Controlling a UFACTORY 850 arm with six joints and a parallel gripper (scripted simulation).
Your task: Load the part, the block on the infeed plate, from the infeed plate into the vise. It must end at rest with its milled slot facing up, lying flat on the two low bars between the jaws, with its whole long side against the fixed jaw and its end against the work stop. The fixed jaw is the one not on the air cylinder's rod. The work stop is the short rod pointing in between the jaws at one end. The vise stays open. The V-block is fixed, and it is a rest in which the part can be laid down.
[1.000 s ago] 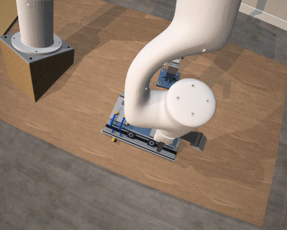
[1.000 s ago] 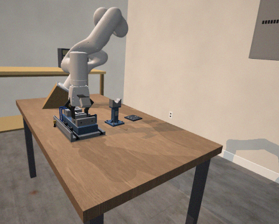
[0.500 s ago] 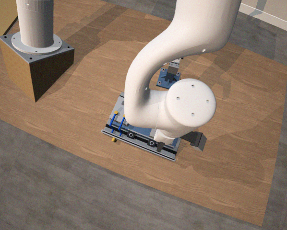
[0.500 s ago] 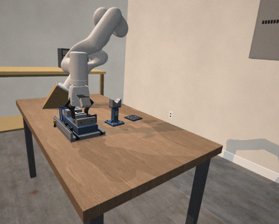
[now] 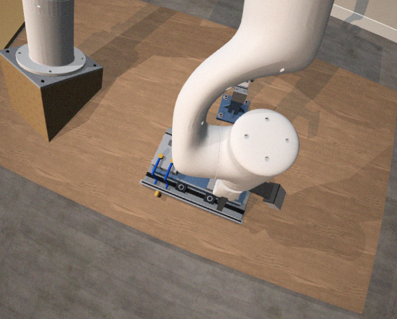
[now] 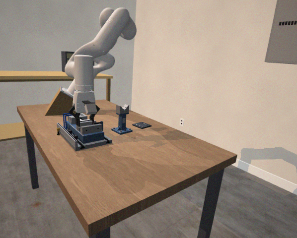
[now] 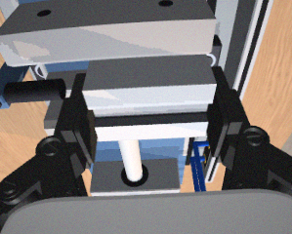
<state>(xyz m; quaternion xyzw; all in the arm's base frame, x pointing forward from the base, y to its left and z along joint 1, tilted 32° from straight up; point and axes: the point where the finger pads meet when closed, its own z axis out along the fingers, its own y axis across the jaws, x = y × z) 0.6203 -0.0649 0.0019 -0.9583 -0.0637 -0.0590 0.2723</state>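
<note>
The part lies right at my hand. Also, from my hand: work stop (70 mm to the left, 20 mm below, 10 mm behind); moving jaw (30 mm below, 30 mm behind, 10 mm to the left); fixed jaw (30 mm below, 30 mm ahead, 20 mm to the left).
</note>
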